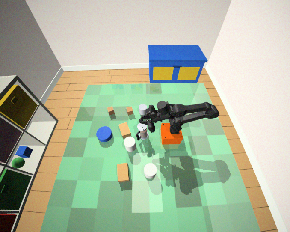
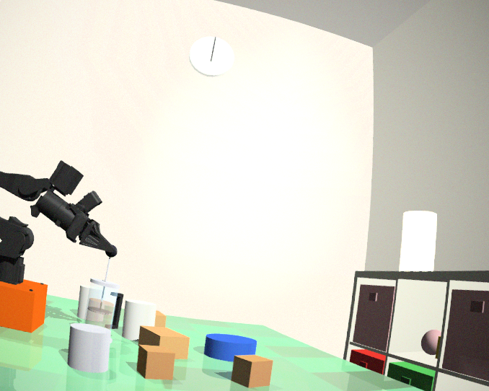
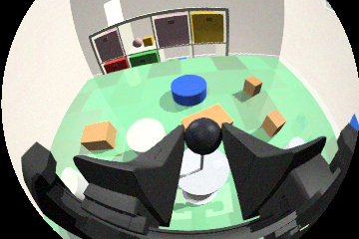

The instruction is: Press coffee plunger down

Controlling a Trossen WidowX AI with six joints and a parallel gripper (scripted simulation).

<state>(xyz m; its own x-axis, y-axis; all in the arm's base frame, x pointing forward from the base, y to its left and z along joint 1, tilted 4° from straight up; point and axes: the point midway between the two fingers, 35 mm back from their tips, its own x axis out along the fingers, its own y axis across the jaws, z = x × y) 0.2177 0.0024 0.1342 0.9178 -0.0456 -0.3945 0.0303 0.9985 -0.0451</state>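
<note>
My gripper tip is now 11 cm above the glass coffee press and 1 cm to the right of it. Also, from my gripper tip: blue disc 29 cm ahead, 19 cm below, 1 cm to the left.
</note>
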